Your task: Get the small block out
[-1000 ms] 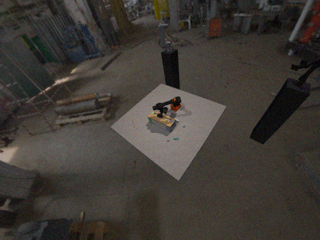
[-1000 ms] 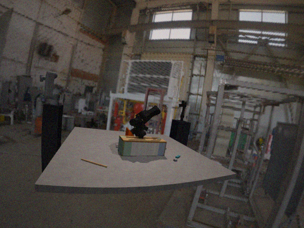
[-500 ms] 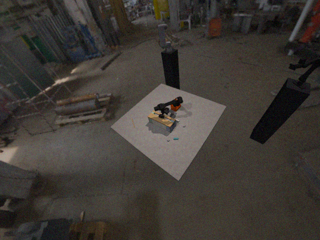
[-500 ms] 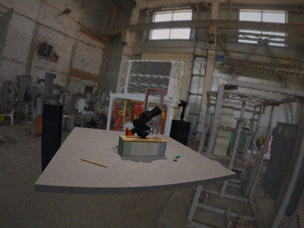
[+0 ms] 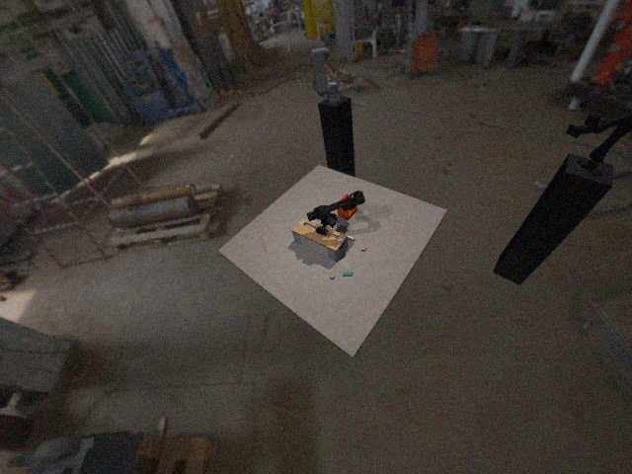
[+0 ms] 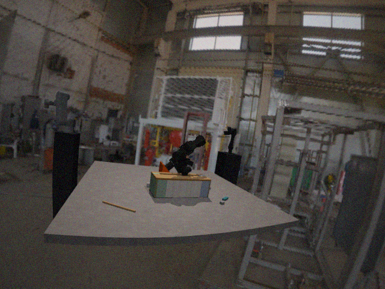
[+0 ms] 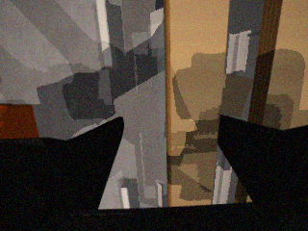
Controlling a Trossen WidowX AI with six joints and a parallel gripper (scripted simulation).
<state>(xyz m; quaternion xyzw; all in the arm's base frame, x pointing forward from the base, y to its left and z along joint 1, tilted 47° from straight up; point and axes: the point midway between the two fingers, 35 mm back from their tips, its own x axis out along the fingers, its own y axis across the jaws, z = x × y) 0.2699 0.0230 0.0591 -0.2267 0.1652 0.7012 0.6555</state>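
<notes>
The box lies 4 cm ahead of my gripper tip, 4 cm to the right of it and 3 cm below it. Round my gripper tip: teal block 17 cm ahead, 28 cm to the left, 8 cm below; thin yellow stick 32 cm ahead, 43 cm to the right, 9 cm below.
</notes>
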